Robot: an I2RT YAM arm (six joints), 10 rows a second.
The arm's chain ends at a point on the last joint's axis. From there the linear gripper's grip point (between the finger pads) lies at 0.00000 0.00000 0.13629 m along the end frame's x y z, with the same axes.
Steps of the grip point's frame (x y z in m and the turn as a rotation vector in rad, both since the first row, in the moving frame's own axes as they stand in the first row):
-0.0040 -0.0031 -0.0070 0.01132 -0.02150 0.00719
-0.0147 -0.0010 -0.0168 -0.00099 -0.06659 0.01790
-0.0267 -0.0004 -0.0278 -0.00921 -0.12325 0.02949
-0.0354 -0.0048 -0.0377 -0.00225 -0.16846 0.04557
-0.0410 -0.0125 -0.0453 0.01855 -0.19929 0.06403
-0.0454 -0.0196 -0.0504 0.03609 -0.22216 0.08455
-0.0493 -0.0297 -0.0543 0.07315 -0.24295 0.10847
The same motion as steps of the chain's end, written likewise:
-0.0011 -0.0015 -0.0070 0.01132 -0.02150 0.00719
-0.0056 -0.0011 -0.0165 -0.00099 -0.06659 0.01790
-0.0099 -0.0014 -0.0268 -0.00921 -0.12325 0.02949
-0.0125 -0.0046 -0.0358 -0.00225 -0.16846 0.04557
-0.0141 -0.0091 -0.0426 0.01855 -0.19929 0.06403
-0.0156 -0.0135 -0.0470 0.03609 -0.22216 0.08455
-0.0171 -0.0181 -0.0499 0.07315 -0.24295 0.10847

